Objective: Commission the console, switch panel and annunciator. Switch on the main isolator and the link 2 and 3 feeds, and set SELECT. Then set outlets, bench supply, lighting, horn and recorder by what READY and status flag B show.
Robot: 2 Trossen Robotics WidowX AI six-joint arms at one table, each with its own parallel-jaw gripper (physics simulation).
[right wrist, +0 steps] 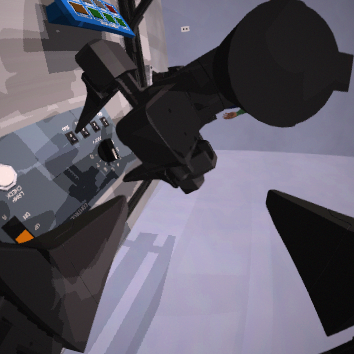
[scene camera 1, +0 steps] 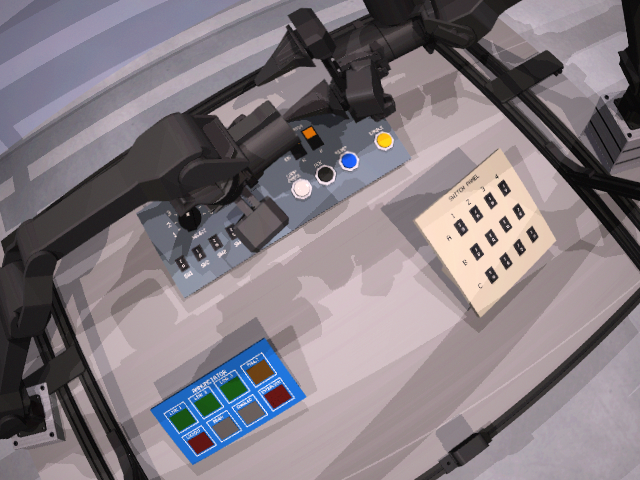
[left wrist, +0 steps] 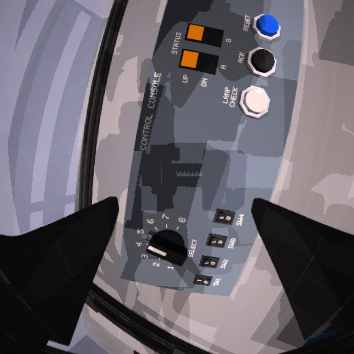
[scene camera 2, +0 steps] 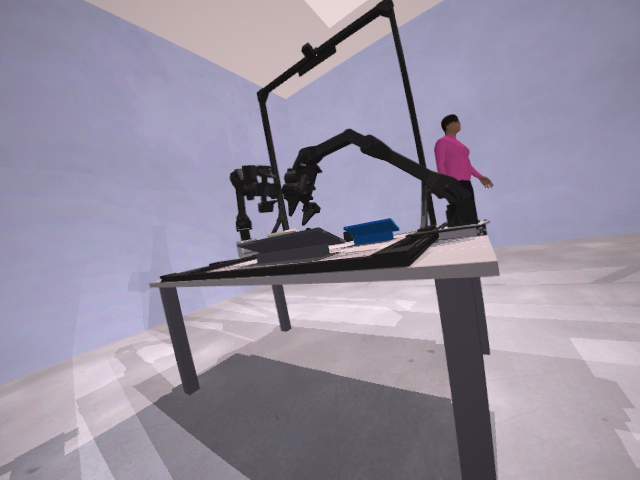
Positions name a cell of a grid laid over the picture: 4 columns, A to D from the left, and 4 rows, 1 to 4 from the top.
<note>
My left gripper (scene camera 1: B2) is open, with nothing in its grasp. My right gripper (scene camera 1: B1) is open and holds nothing.
My left gripper is seen too in the right wrist view (right wrist: B2), in the left wrist view (left wrist: C3) and in scene camera 2 (scene camera 2: B2). My right gripper is seen too in the right wrist view (right wrist: C3) and in scene camera 2 (scene camera 2: B2).
</note>
